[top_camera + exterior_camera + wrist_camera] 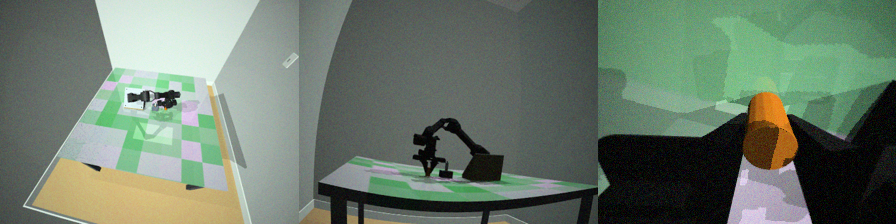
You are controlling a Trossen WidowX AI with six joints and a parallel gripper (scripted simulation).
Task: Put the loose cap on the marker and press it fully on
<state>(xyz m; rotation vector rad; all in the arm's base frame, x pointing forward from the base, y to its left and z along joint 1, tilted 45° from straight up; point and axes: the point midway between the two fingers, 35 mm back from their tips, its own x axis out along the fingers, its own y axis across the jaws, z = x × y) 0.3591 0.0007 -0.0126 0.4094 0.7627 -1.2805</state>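
The holder block lies 110 mm behind my gripper tip and 20 mm to the right of it. Round my gripper tip: orange cap 10 mm above.
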